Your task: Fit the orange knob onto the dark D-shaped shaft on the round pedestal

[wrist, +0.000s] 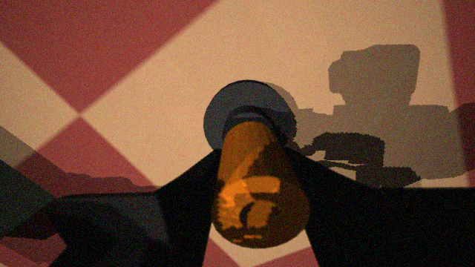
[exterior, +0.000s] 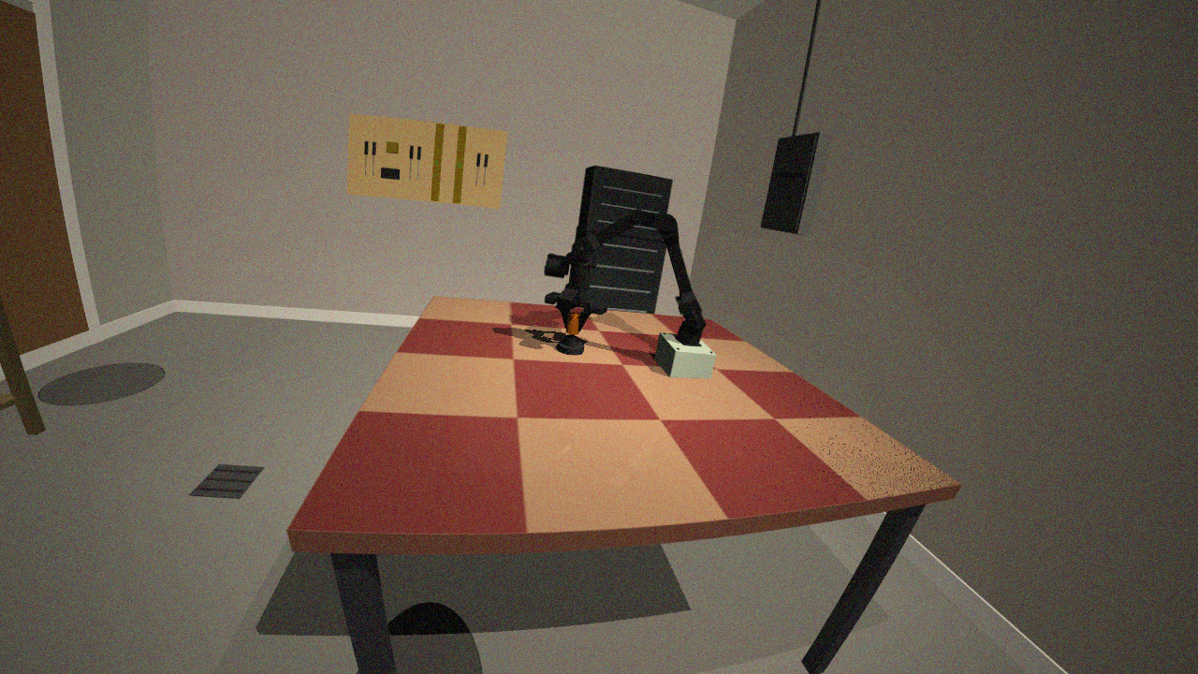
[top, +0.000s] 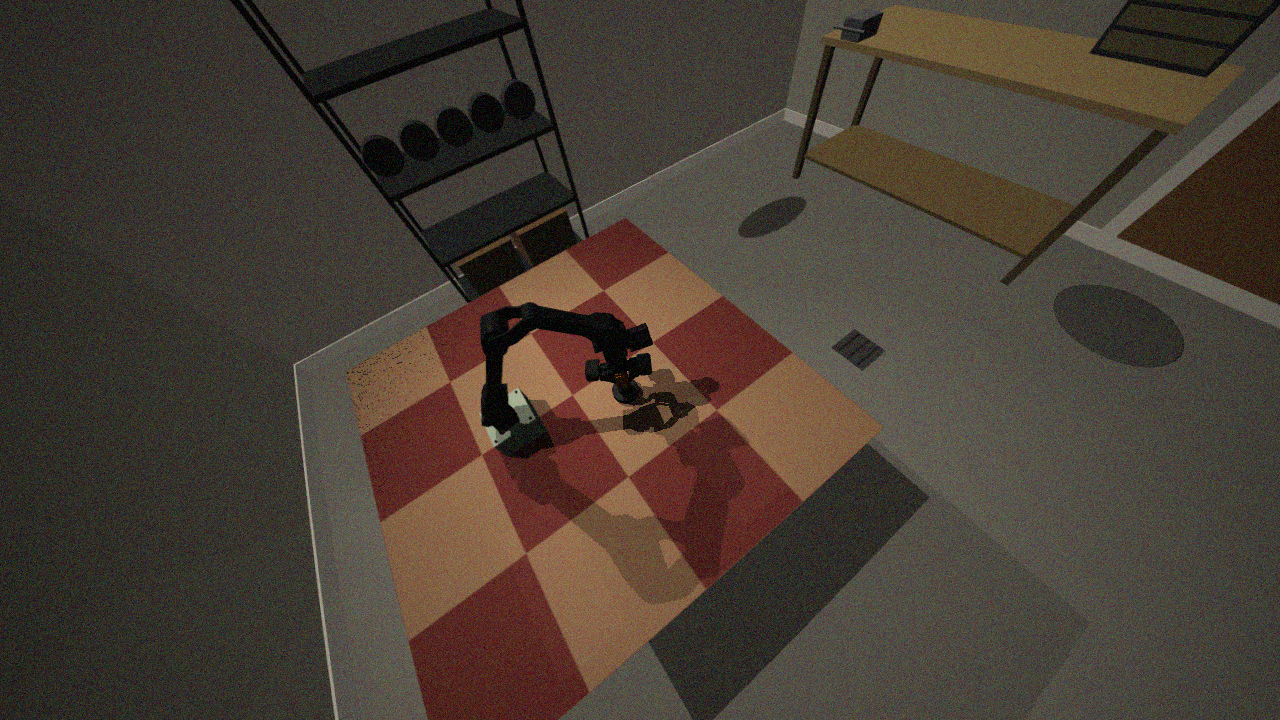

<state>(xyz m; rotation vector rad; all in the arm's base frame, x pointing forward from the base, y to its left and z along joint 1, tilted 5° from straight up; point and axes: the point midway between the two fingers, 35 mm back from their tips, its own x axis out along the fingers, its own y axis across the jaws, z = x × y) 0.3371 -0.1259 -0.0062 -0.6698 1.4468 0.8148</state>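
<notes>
The orange knob is 2 cm above my gripper tip. Round my gripper tip: round dark pedestal (4 cm below).
</notes>
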